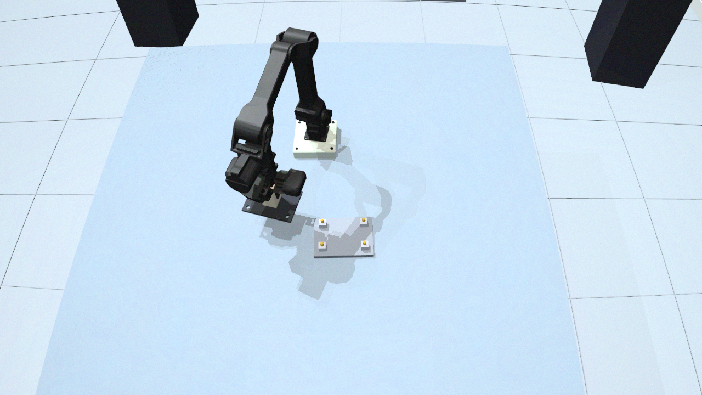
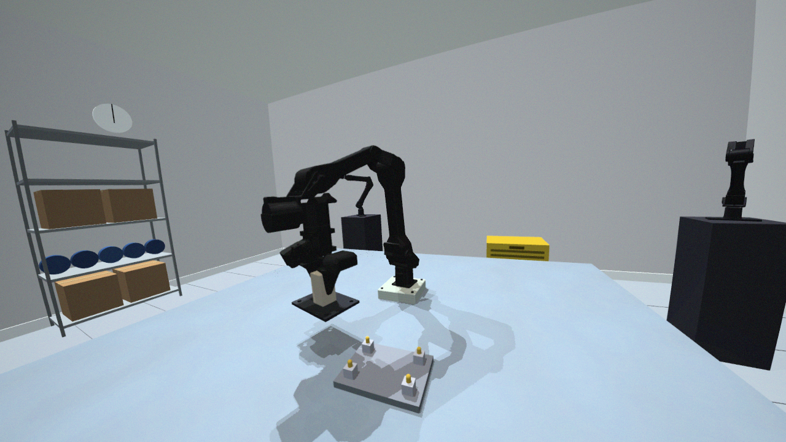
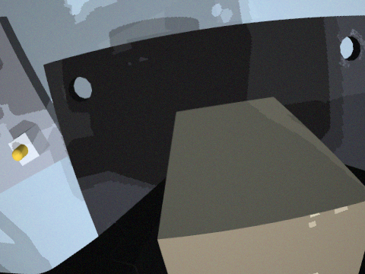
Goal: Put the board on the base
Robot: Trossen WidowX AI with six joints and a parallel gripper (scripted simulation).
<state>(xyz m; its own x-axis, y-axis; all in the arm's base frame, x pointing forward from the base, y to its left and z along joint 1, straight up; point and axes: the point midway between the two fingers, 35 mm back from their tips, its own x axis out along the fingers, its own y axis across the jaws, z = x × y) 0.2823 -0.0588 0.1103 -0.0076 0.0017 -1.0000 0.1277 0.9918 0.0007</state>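
The grey base lies 190 mm to the left of my gripper tip, 100 mm below it and 40 mm ahead of it. From my gripper tip the other things lie so: flat black board: 10 mm below.
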